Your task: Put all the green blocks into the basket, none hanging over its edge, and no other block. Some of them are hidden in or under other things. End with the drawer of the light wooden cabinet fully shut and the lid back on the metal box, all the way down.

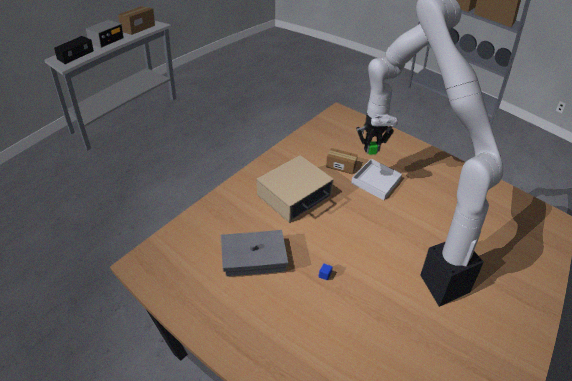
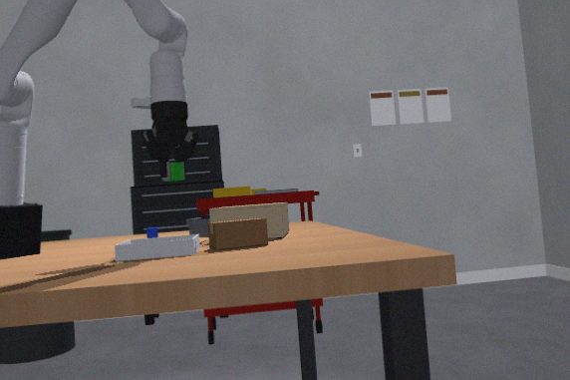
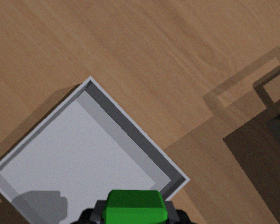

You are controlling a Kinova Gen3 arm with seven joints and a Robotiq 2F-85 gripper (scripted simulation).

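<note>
My hand is 3 cm past the white basket, 3 cm to the left of it and 15 cm above it. Also, from my hand: cardboard box (12 cm ahead, 2 cm to the right, 13 cm below); then drawer (14 cm ahead, 23 cm to the left, 13 cm below); then light wooden cabinet (15 cm ahead, 23 cm to the left, 13 cm below).
</note>
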